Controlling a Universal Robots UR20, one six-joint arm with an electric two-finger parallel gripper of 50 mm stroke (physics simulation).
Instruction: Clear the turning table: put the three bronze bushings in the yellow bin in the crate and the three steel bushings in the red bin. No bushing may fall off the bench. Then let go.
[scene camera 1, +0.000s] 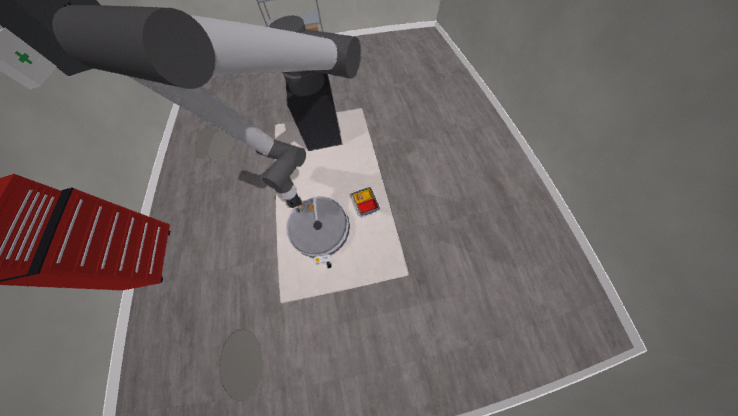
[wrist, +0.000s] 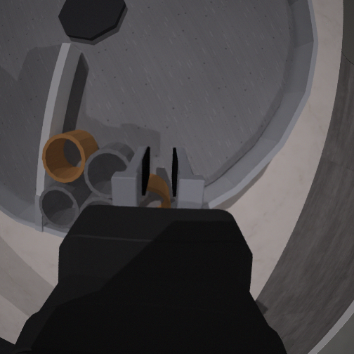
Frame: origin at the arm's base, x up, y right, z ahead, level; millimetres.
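Seen in the pictures: gripper, fingertip midpoint: (scene camera 1: 300, 210); arm's base, link origin: (scene camera 1: 307, 83).
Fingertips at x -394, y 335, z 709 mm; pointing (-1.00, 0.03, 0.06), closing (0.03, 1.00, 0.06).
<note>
Offsets run from my fingertips to a thing's top centre. "*": to the spot under its first point. Level surfaces: height alone.
My gripper (scene camera 1: 298, 208) (wrist: 160, 161) is partly open over the turning table @(dx -34, dy -79, dz +131 mm) (scene camera 1: 316, 241) (wrist: 200, 80). A bronze bushing (wrist: 163, 188) shows low between and beneath the fingers, partly hidden by the left finger and gripper body; nothing appears gripped. Left of it stand a steel bushing (wrist: 120, 149), a second steel bushing (wrist: 75, 194) and a third, mostly hidden steel bushing (wrist: 97, 201). Another bronze bushing (scene camera 1: 311, 207) (wrist: 89, 141) stands near the raised divider (scene camera 1: 315, 204) (wrist: 52, 102). A small bronze shape, apparently a bushing, lies in the yellow bin (scene camera 1: 370, 192). The red bin (scene camera 1: 367, 206) is beside it.
The grey crate @(* dx -47, dy -378, dz +126 mm) (scene camera 1: 357, 210) holding both bins stands right of the turning table on the pale bench @(dx -95 mm) (scene camera 1: 361, 248). A dark hub @(dx -34, dy -79, dz +131 mm) (scene camera 1: 317, 225) (wrist: 92, 17) rises at the table's centre. A small control box @(* dx -37, dy -46, dz +366 mm) (scene camera 1: 322, 259) is at its front. A red tool cabinet (scene camera 1: 98, 232) stands left.
</note>
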